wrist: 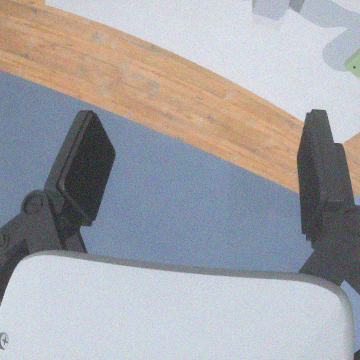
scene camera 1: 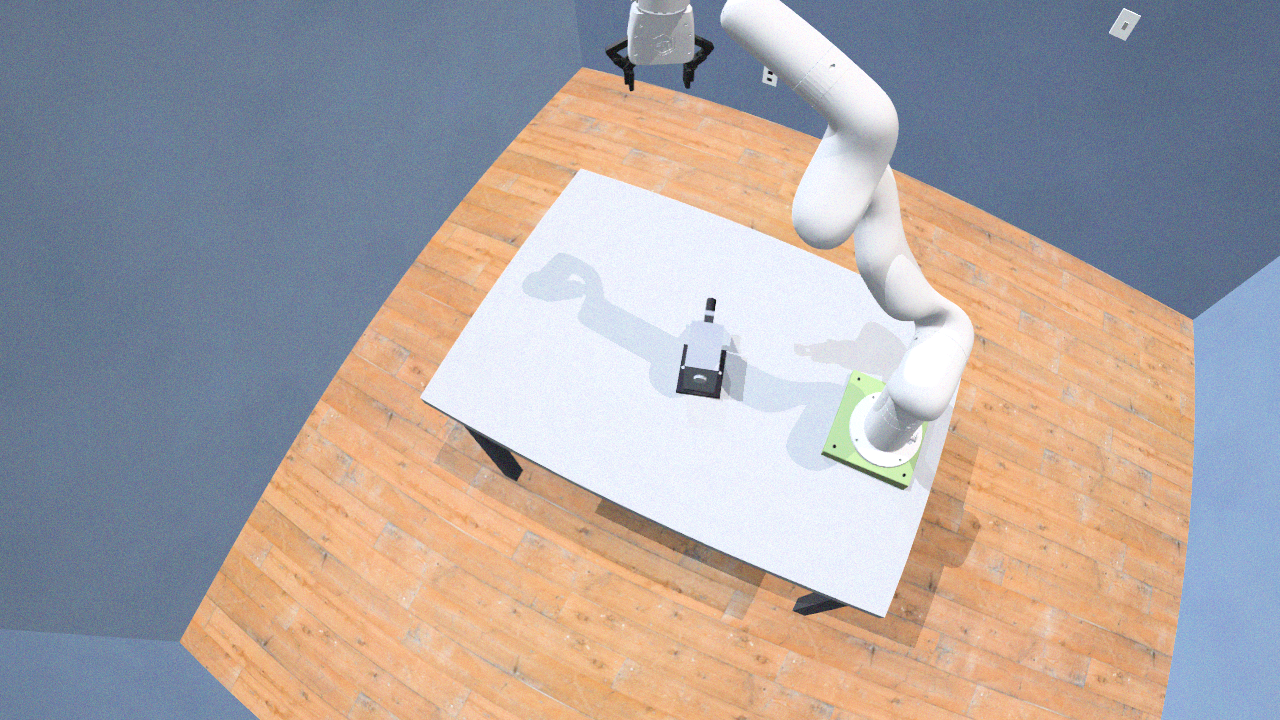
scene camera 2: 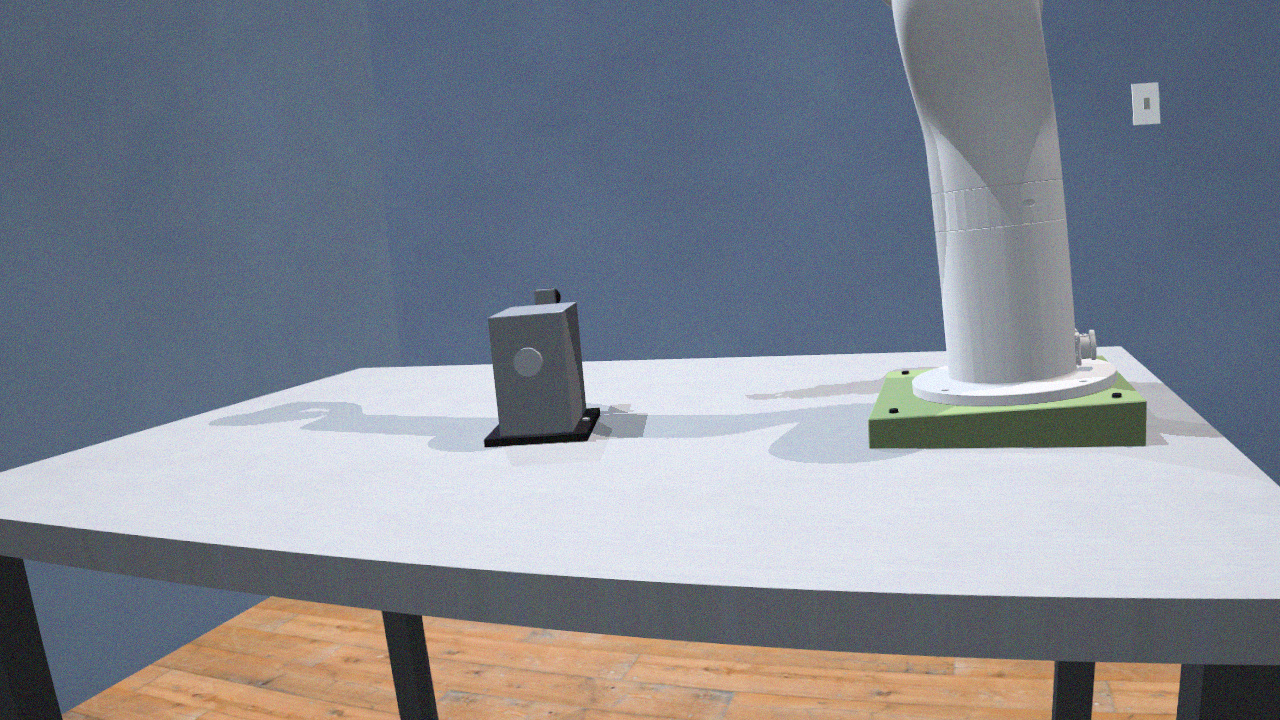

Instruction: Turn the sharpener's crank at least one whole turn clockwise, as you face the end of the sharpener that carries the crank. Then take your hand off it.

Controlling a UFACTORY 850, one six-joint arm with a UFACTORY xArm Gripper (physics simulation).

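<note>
The sharpener (scene camera 1: 705, 344) (scene camera 2: 538, 376) stands upright on the table, a grey box on a black base. Its crank (scene camera 1: 709, 308) (scene camera 2: 545, 296) is at the far end as seen in scene camera 2; the black handle is up, its top showing above the body. In the wrist view part of the sharpener (wrist: 271, 9) shows at the top edge. My gripper (scene camera 1: 659, 82) (wrist: 199, 129) is open and empty. It is high up and well away from the sharpener and its crank, touching neither. The gripper does not show in scene camera 2.
The white table (scene camera 1: 572, 429) (scene camera 2: 716, 519) bears the sharpener and the arm's green base plate (scene camera 1: 845, 438) (scene camera 2: 1002, 429) at the right. The arm (scene camera 1: 845, 116) (scene camera 2: 1002, 268) rises from it. Blue walls stand around the wooden floor (scene camera 1: 375, 573) (wrist: 150, 85).
</note>
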